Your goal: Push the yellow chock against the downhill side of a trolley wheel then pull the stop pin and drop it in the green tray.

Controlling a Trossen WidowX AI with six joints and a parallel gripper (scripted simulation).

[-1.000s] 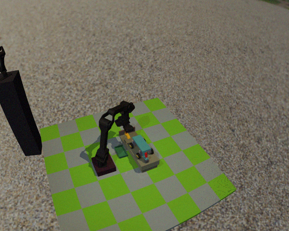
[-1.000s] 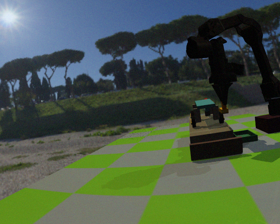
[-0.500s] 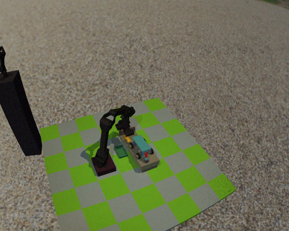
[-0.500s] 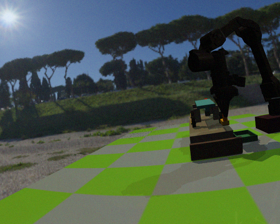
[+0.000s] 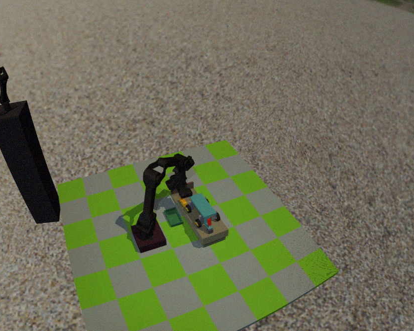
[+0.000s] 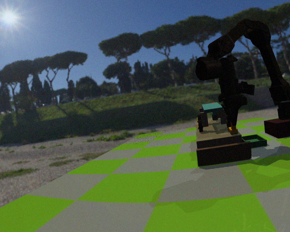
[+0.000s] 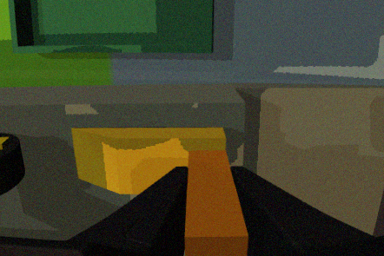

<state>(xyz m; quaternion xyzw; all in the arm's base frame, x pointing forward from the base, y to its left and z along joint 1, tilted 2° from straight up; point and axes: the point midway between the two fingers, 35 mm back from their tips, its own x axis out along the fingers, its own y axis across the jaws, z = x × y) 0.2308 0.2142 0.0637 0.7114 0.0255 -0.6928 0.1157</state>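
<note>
Right now the red-headed stop pin is 26 cm to the right of my gripper tip, 9 cm ahead of it and 4 cm above it. The rest, counted from my gripper tip: green tray (9 cm below, 7 cm to the right, 6 cm behind); yellow chock (2 cm to the right, 1 cm below, 1 cm ahead); dark brown wall (13 cm to the left, 6 cm below, 3 cm ahead).
</note>
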